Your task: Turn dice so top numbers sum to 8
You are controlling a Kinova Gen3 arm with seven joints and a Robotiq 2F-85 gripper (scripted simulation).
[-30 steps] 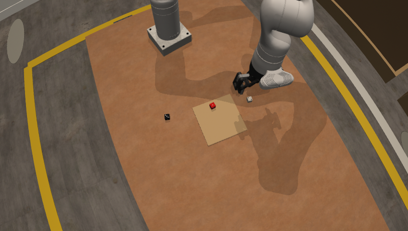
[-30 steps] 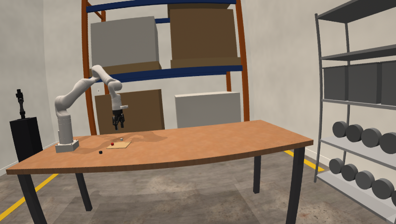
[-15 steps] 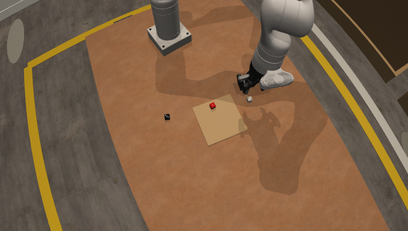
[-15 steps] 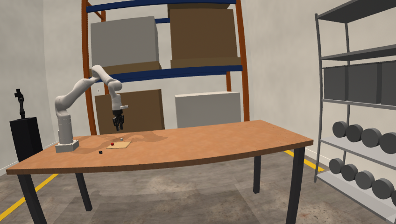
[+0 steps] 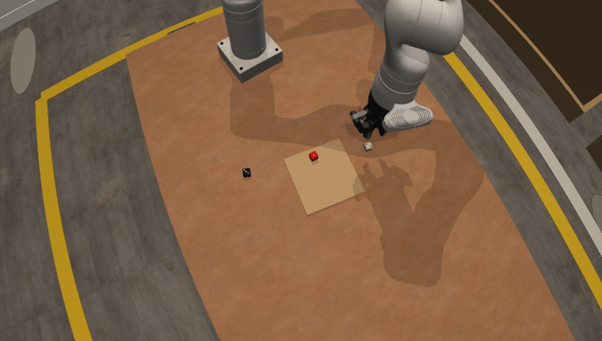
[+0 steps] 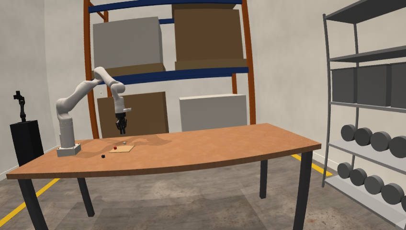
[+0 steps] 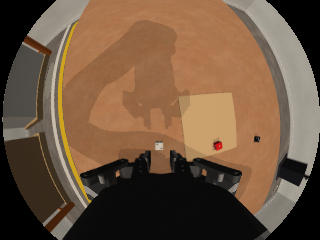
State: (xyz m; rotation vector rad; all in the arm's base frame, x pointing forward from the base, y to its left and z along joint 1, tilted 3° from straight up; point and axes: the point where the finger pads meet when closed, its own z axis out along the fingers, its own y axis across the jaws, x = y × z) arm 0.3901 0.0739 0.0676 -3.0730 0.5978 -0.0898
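Right now the white die is 90 mm below my hand. From my hand the other things lie so: black die: 260 mm to the right, 110 mm behind, 90 mm below; then red die: 120 mm to the right, 80 mm below, 50 mm behind; then tan mat: 120 mm to the right, 90 mm below, 10 mm behind.
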